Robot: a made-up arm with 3 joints. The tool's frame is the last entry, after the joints. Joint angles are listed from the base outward. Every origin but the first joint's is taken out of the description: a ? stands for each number. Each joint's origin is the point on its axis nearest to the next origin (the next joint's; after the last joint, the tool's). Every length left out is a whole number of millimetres.
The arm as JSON. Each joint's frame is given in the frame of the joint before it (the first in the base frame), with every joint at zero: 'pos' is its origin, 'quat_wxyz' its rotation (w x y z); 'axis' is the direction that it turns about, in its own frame. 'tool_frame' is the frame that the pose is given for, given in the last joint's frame.
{
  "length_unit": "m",
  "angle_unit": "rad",
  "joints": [
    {
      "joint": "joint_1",
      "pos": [
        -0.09,
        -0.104,
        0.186
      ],
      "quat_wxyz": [
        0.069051,
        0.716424,
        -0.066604,
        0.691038
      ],
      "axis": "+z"
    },
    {
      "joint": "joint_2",
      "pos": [
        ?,
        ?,
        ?
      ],
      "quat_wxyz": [
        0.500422,
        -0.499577,
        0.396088,
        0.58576
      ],
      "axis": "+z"
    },
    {
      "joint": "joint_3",
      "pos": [
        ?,
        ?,
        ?
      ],
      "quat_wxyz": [
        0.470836,
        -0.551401,
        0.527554,
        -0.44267
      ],
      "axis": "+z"
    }
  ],
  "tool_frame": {
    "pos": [
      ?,
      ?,
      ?
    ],
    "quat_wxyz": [
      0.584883,
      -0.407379,
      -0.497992,
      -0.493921
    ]
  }
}
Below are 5 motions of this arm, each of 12 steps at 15 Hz.
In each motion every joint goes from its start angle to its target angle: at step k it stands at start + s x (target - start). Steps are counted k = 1, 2, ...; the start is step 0. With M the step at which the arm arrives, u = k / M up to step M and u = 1 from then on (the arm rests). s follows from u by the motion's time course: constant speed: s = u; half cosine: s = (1 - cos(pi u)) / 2; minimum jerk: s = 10 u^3 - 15 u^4 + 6 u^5.
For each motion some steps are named. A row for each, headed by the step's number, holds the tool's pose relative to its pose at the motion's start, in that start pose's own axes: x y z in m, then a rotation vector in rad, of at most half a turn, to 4 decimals.
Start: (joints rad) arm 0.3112 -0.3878 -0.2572
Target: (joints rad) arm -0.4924 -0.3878 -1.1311
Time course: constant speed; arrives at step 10
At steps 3, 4, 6, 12:
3: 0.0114 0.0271 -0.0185 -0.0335 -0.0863 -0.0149
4: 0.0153 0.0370 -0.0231 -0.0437 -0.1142 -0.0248
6: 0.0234 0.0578 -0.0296 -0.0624 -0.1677 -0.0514
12: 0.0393 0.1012 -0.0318 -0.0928 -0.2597 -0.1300

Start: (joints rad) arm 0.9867 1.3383 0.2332
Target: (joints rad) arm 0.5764 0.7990 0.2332
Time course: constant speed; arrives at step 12
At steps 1, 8, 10, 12:
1: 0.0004 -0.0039 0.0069 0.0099 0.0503 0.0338
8: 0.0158 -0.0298 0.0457 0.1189 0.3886 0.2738
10: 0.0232 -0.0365 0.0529 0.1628 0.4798 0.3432
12: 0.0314 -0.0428 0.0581 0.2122 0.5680 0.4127

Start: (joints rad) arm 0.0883 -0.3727 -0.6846
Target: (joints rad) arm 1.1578 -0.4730 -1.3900
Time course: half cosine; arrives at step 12
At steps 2, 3, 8, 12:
2: -0.0019 -0.0074 0.0000 -0.1147 0.0177 -0.0038
3: -0.0042 -0.0162 0.0007 -0.2507 0.0382 -0.0069
8: -0.0213 -0.0842 0.0313 -1.2819 0.1796 0.0293
12: -0.0265 -0.1076 0.0586 -1.7057 0.2305 0.0812

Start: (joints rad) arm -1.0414 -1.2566 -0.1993
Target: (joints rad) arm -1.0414 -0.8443 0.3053
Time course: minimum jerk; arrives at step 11
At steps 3, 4, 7, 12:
3: -0.0034 0.0055 0.0014 0.0645 -0.0003 -0.0419
4: -0.0066 0.0111 0.0026 0.1283 -0.0041 -0.0834
7: -0.0166 0.0333 0.0064 0.3691 -0.0488 -0.2388
12: -0.0206 0.0455 0.0077 0.4932 -0.0919 -0.3176

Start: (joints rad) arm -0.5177 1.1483 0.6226
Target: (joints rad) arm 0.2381 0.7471 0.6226
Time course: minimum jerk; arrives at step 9
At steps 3, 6, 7, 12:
3: 0.0174 -0.0223 -0.0007 -0.0813 -0.0505 0.1345
6: 0.0722 -0.0653 0.0207 -0.3621 -0.1674 0.4736
7: 0.0845 -0.0705 0.0298 -0.4376 -0.1901 0.5429
12: 0.0912 -0.0726 0.0356 -0.4827 -0.2025 0.5808

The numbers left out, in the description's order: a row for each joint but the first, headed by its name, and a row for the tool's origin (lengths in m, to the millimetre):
joint_2: 0.005 0.126 0.0
joint_3: -0.133 0.075 0.0
tool: 0.017 0.027 0.0

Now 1 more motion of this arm.
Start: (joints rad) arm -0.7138 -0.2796 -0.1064
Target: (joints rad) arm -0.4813 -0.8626 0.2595
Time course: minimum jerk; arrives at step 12
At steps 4, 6, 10, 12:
4: 0.0069 -0.0206 0.0072 0.0293 0.0304 0.1233
6: 0.0199 -0.0468 0.0190 0.0725 0.0961 0.2877
10: 0.0487 -0.0812 0.0405 0.1485 0.2551 0.5290
12: 0.0513 -0.0834 0.0422 0.1546 0.2699 0.5460

